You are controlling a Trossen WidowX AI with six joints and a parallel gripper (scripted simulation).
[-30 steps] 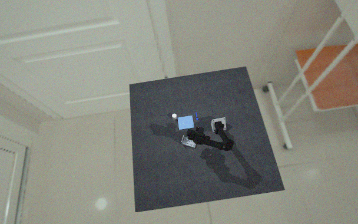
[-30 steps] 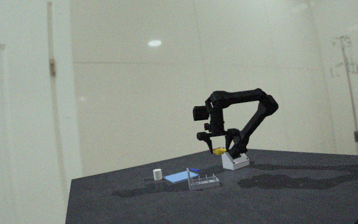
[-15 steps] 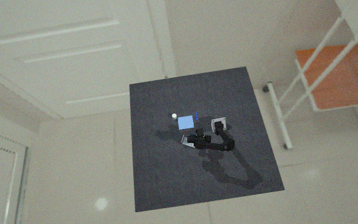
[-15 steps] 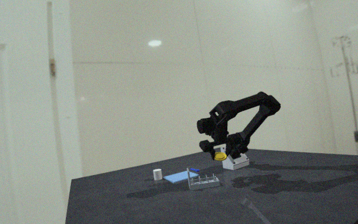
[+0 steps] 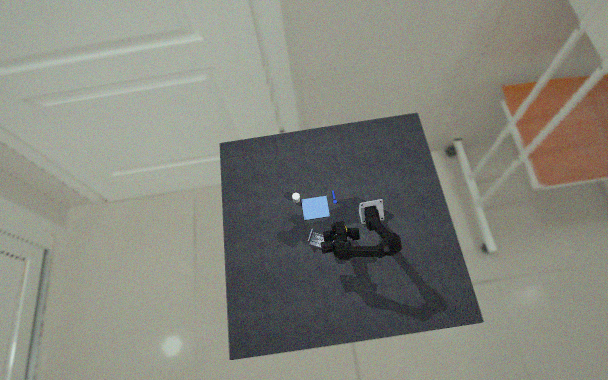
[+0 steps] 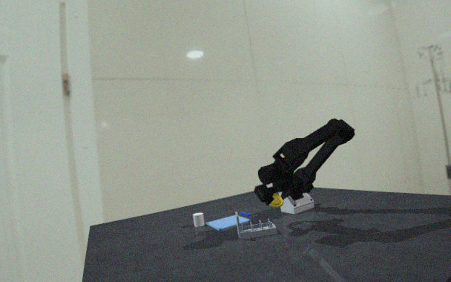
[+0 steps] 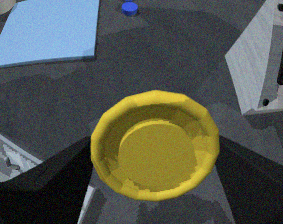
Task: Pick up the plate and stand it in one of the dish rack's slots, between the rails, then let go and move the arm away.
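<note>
The grey dish rack is 12 cm ahead of my gripper tip, 6 cm below it and 3 cm to the left of it. Also, from my gripper tip: blue spoon 22 cm to the right, 8 cm below, 1 cm behind; then yellow plate 1 cm to the left, 1 cm above; then white cup 26 cm to the right, 21 cm ahead, 6 cm below.
</note>
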